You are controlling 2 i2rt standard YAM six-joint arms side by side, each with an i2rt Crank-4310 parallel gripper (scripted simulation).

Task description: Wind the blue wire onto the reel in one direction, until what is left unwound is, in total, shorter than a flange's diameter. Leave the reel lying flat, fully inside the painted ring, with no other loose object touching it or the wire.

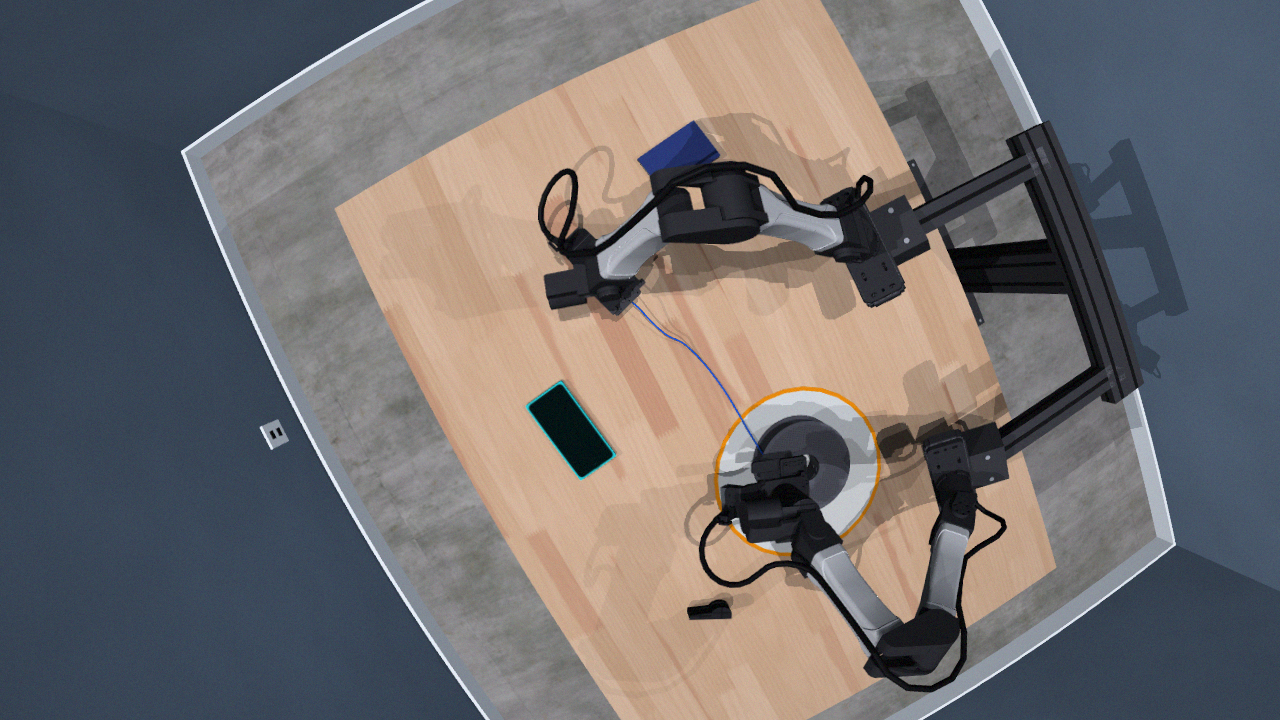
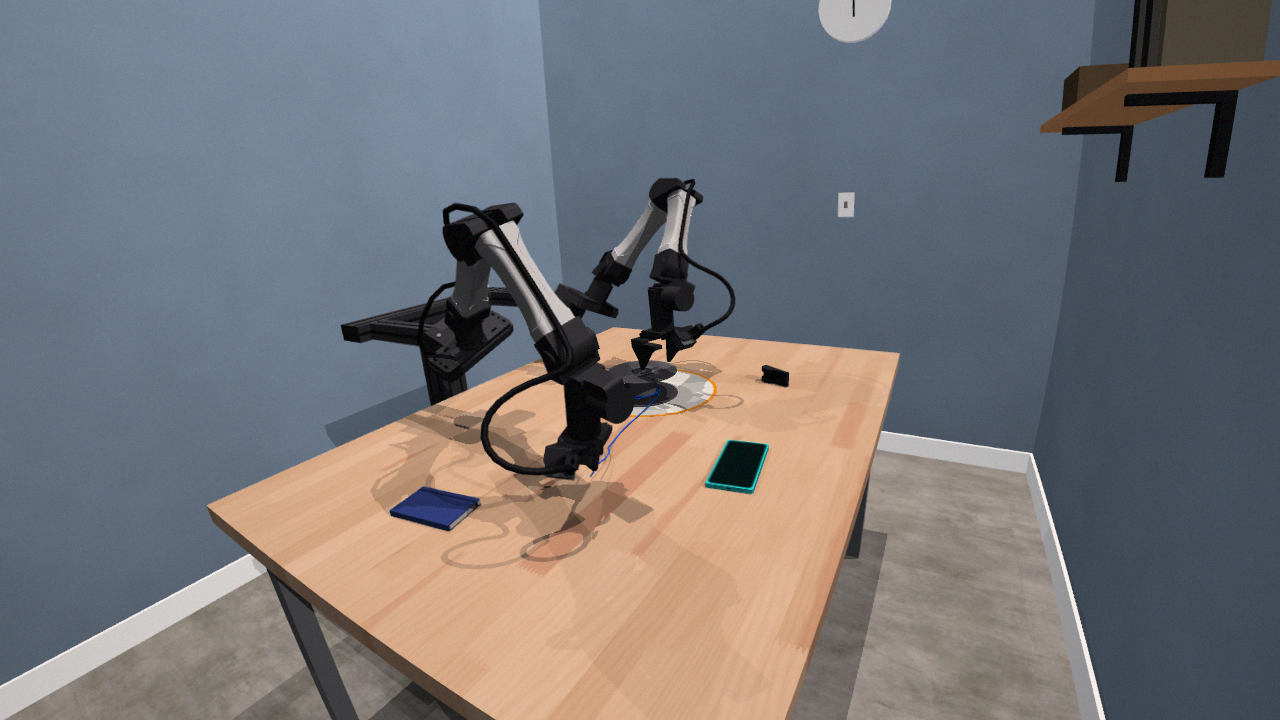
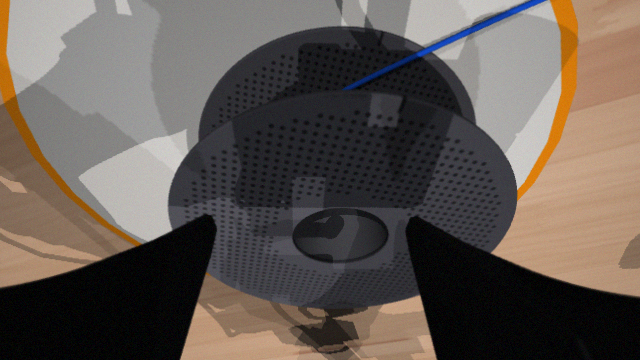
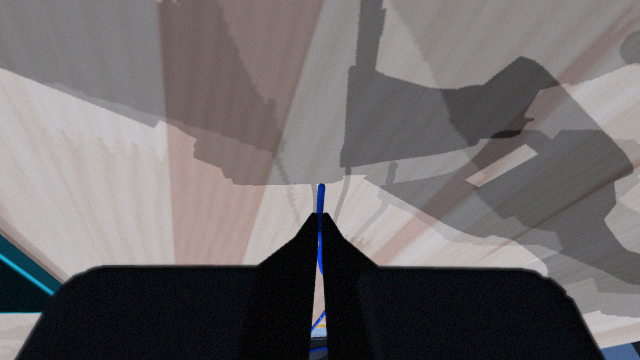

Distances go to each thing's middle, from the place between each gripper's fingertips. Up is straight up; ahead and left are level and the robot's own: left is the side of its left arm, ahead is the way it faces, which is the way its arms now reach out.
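Labels:
The dark grey reel [image 1: 829, 466] sits 6 cm below my left hand [image 1: 788, 481] and 5 cm behind it.
As for my right hand [image 2: 595, 469], it is 1 cm above the dark grey reel, and it is also 44 cm to the right of the reel and 17 cm past it.

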